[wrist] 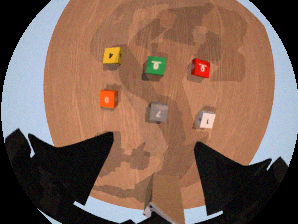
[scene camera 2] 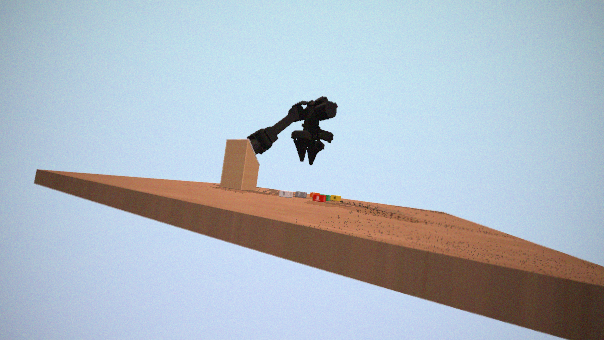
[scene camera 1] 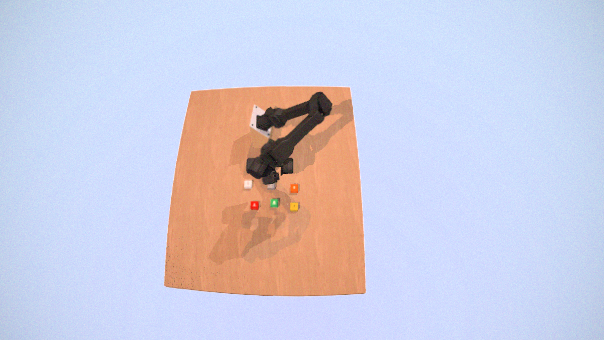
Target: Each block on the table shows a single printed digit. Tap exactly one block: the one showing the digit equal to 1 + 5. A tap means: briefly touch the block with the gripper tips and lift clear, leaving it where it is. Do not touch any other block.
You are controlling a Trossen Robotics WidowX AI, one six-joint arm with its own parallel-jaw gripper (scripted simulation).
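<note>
Nothing is held by my gripper (scene camera 2: 306,163), which is open. I can see the gripper (wrist: 155,142) from the wrist too.
</note>
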